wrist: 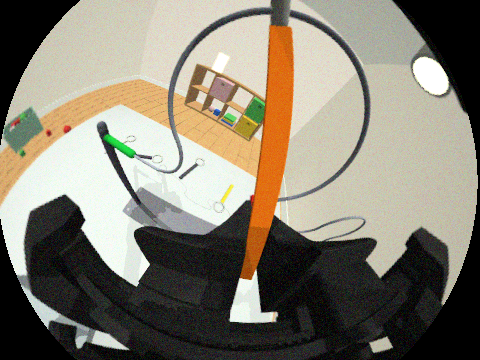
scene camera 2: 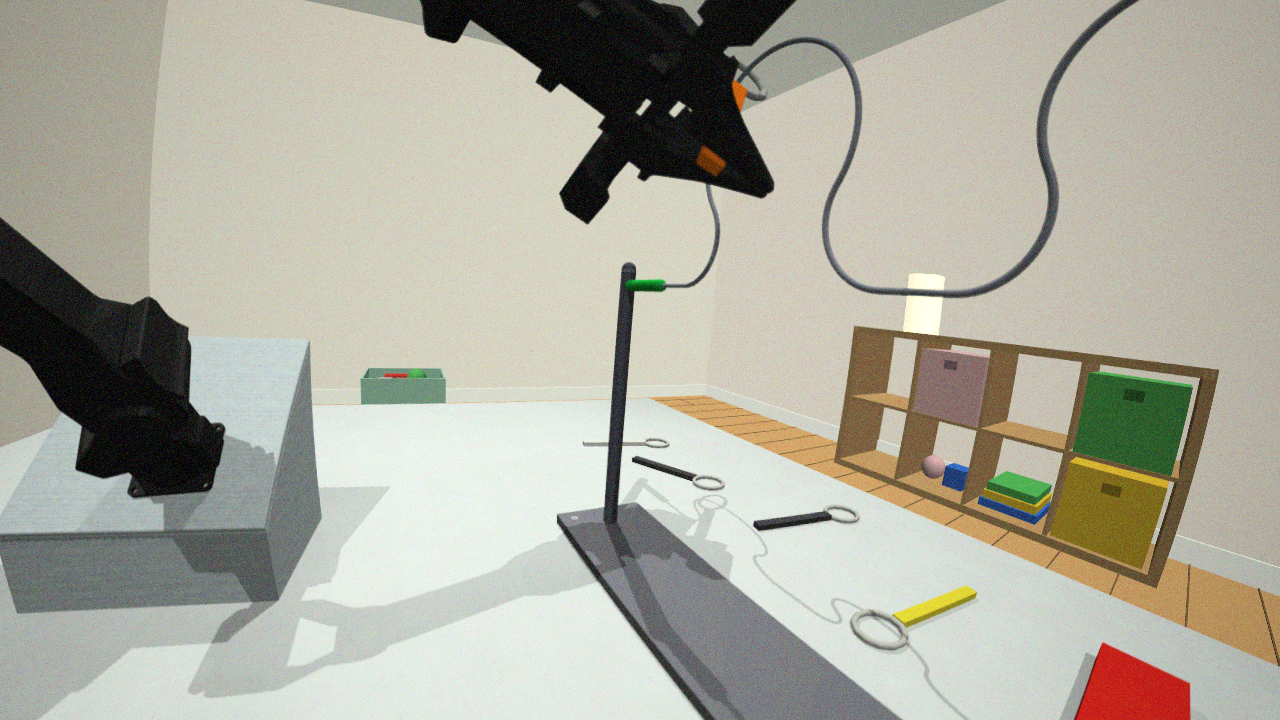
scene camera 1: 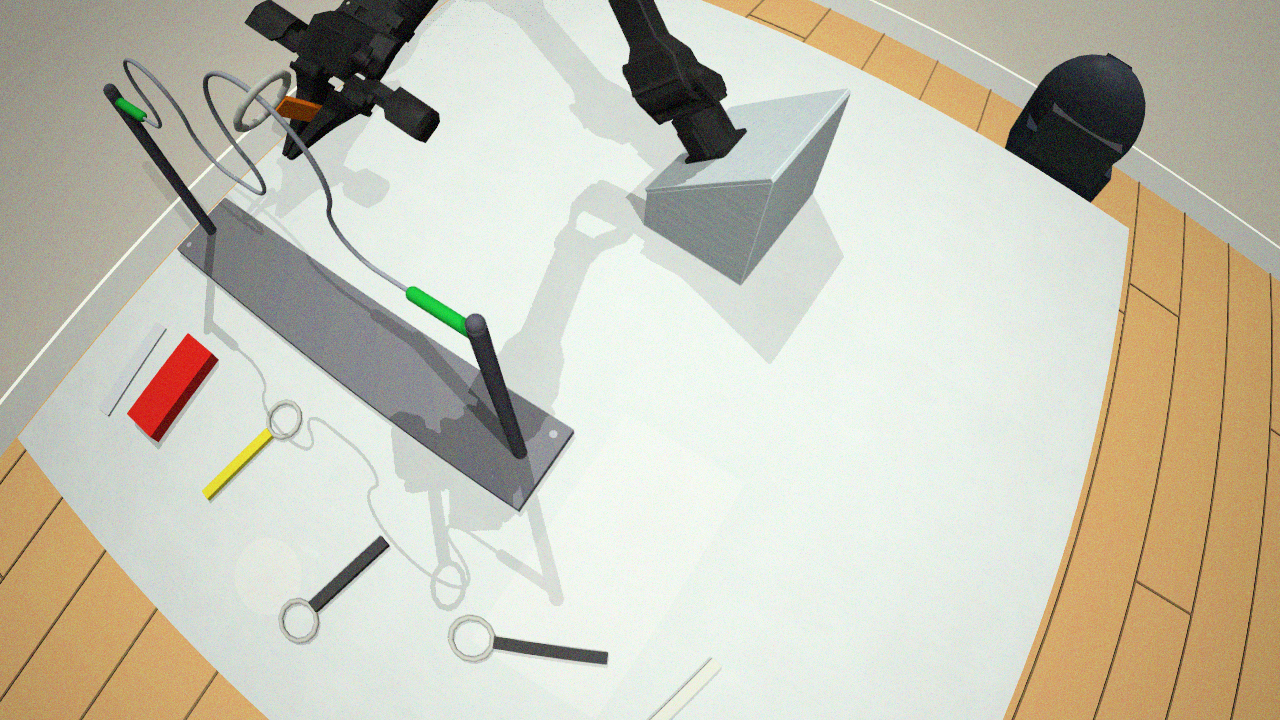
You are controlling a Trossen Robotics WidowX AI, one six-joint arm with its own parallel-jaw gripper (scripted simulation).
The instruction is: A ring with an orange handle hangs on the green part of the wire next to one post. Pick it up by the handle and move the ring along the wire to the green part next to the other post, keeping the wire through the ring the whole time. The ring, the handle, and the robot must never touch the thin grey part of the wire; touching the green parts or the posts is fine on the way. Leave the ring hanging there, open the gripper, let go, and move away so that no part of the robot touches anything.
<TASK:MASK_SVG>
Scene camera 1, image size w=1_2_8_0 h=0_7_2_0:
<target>my gripper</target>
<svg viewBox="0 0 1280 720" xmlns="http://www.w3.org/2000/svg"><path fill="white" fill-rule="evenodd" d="M287 132L282 155L294 160L303 152ZM254 7L244 23L269 41L275 40L299 55L289 66L296 72L295 98L322 105L311 122L292 118L290 120L290 127L306 148L359 114L370 117L375 105L384 109L386 120L420 142L426 143L437 129L440 115L436 110L401 86L393 91L380 82L405 42L409 43L415 35L414 31L422 20L399 0L344 0L335 11L314 14L309 25L272 0L266 0ZM333 76L344 82L344 87L340 92L334 90L335 86L328 83Z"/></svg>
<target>red block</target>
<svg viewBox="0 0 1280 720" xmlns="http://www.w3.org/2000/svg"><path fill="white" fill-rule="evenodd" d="M189 333L180 342L176 350L173 351L127 413L149 437L157 442L163 437L185 404L187 404L193 393L195 393L196 389L198 389L199 385L219 360L213 353L209 352L208 349L195 340L193 336L190 336Z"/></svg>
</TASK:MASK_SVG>
